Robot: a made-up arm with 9 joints. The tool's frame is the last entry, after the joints.
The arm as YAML. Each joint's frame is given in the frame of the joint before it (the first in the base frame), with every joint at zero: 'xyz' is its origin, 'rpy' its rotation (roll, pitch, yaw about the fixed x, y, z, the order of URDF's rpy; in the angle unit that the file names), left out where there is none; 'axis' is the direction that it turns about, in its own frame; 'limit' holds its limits. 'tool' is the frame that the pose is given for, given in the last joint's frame.
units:
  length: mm
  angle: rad
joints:
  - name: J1
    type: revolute
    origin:
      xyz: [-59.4, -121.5, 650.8]
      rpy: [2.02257, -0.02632, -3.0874]
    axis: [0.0, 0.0, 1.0]
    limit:
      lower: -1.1
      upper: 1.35
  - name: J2
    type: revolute
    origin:
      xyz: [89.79, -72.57, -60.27]
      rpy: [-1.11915, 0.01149, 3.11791]
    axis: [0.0, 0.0, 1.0]
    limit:
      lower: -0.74
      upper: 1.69
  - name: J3
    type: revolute
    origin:
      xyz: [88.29, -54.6, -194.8]
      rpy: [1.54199, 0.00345, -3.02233]
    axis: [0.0, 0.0, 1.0]
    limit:
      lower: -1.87
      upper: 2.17
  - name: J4
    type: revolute
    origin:
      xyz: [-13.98, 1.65, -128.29]
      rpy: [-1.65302, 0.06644, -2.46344]
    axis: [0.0, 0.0, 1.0]
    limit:
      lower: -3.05
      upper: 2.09
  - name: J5
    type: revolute
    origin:
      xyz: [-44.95, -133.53, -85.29]
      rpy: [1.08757, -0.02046, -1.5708]
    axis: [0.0, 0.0, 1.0]
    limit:
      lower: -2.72
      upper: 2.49
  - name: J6
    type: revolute
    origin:
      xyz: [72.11, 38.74, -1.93]
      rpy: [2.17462, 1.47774, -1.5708]
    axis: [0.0, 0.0, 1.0]
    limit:
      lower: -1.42
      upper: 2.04
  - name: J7
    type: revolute
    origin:
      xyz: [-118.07, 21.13, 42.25]
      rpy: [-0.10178, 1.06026, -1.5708]
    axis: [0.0, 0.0, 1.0]
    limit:
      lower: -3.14
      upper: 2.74
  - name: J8
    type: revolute
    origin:
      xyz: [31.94, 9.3, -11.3]
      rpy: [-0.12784, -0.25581, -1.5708]
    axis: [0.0, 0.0, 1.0]
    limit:
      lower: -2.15
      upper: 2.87
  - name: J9
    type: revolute
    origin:
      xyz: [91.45, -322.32, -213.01]
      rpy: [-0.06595, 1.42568, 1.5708]
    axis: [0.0, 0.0, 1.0]
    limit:
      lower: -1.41
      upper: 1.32
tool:
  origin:
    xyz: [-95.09, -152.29, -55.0]
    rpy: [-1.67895, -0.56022, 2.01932]
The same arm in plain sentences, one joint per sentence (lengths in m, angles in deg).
The arm has nine revolute joints in a row. What follows holds with every joint at zero, and every direction is one of the base frame's. Joint 1 is mounted 0.0594 m along -x and 0.1215 m along -y and 0.6508 m along +z from the base frame's origin and turns about the direction (-0.060202, 0.897729, -0.436414), from -63.03 to 77.35 deg. Joint 2 is mounted 0.086 m along -x and 0.0907 m along -y and 0.0366 m along -z from joint 1 and turns about -z, from -42.4 to 96.83 deg. Joint 3 is mounted 0.0852 m along +x and 0.0593 m along +y and 0.1948 m along +z from joint 2 and turns about the direction (-0.065098, -0.997463, -0.028799), from -107.14 to 124.33 deg. Joint 4 is mounted 0.0223 m along +x and 0.1271 m along +y and 0.002 m along +z from joint 3 and turns about the direction (-0.621594, 0.100299, 0.776892), from -174.75 to 119.75 deg. Joint 5 is mounted 0.0093 m along +x and 0.1413 m along -y and 0.0841 m along -z from joint 4 and turns about the direction (-0.97943, 0.058202, -0.193206), from -155.84 to 142.67 deg. Joint 6 is mounted 0.0109 m along -x and 0.0676 m along -y and 0.0449 m along +z from joint 5 and turns about the direction (0.0099, 0.873836, 0.48612), from -81.36 to 116.88 deg. Joint 7 is mounted 0.1142 m along -x and 0.0551 m along +y and 0.0098 m along -z from joint 6 and turns about +z, from -179.91 to 156.99 deg. Joint 8 is mounted 0.0071 m along +x and 0.0325 m along -y and 0.0113 m along -z from joint 7 and turns about the direction (0.241691, -0.144295, 0.959565), from -123.19 to 164.44 deg. Joint 9 is mounted 0.1076 m along -x and 0.355 m along +y and 0.1415 m along -z from joint 8 and turns about -y, from -80.79 to 75.63 deg. The tool frame, which is the frame that the pose is given for, is mounted 0.1232 m along -x and 0.055 m along +y and 0.1306 m along +z from joint 9; its axes are the base frame's turned by roll -0.29, pitch -9.31 and yaw -32.58 deg (as in URDF: about the fixed x, then y, then z).
